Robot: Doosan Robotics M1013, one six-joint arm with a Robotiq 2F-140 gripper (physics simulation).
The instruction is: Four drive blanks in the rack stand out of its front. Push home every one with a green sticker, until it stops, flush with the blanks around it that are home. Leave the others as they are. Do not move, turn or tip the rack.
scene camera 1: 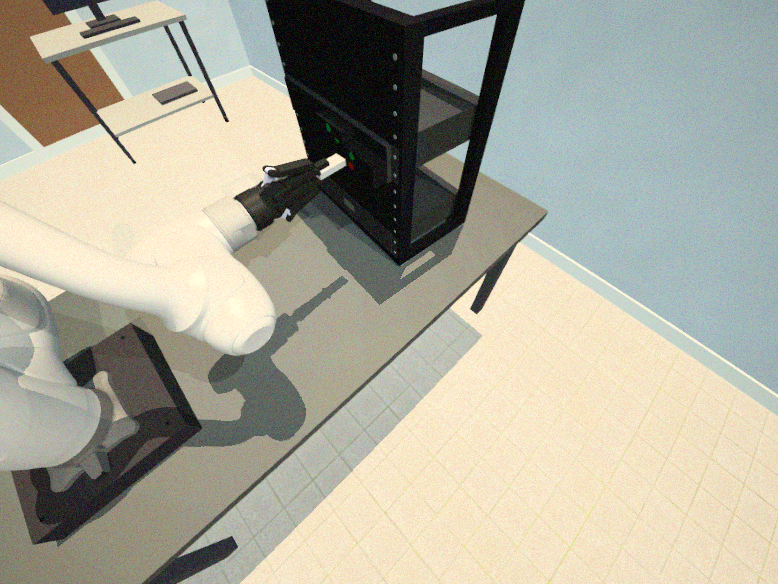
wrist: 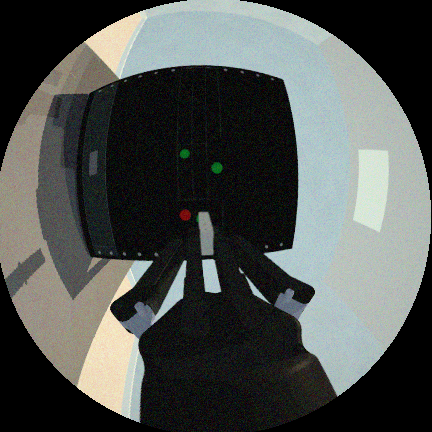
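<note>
The black rack (scene camera 1: 409, 144) (wrist: 260, 110) stands upright on the table, its front towards the arm. Its dark blanks carry a red sticker (scene camera 1: 351, 166) (wrist: 185, 215), a green sticker (scene camera 1: 351, 155) (wrist: 199, 218) directly above the red one in the scene view, and two more green stickers, an upper one (scene camera 1: 328, 127) (wrist: 217, 168) and a lower one (scene camera 1: 336, 140) (wrist: 184, 153). My gripper (scene camera 1: 342, 160) (wrist: 203, 220) is shut and empty. Its pale fingertips are at the green sticker above the red one and partly cover it in the wrist view. Contact and the blanks' depths cannot be told.
The grey table (scene camera 1: 351, 333) carries the rack and the arm's dark base box (scene camera 1: 135, 364). Open shelves (scene camera 1: 446, 128) show in the rack's side. A side desk (scene camera 1: 119, 25) with a monitor stands at the back left. A blue wall (scene camera 1: 628, 157) rises behind the rack.
</note>
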